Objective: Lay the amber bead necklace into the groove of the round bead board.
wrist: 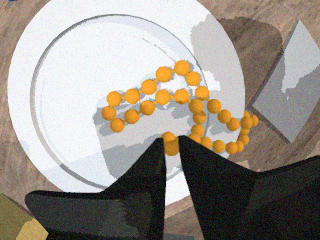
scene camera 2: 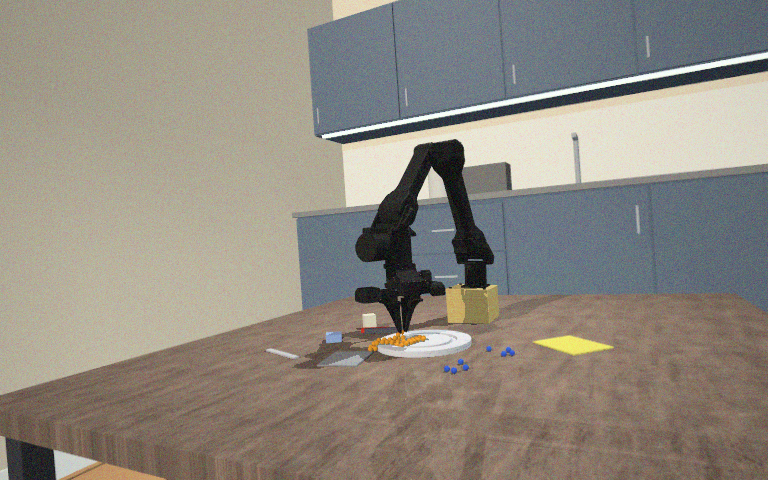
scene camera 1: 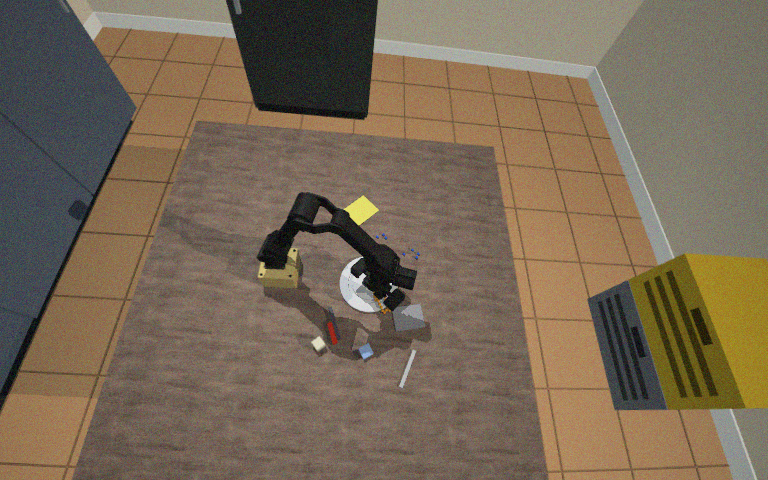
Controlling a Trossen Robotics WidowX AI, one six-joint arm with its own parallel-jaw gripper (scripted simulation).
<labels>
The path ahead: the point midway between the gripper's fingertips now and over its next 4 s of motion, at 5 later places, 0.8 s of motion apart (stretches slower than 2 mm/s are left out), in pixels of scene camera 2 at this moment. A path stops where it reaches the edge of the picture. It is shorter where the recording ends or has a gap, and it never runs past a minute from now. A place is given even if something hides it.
My gripper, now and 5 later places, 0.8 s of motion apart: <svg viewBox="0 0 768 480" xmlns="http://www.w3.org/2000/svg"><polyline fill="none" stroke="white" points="402,332 403,336 403,332 402,326 389,322 385,329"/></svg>
</labels>
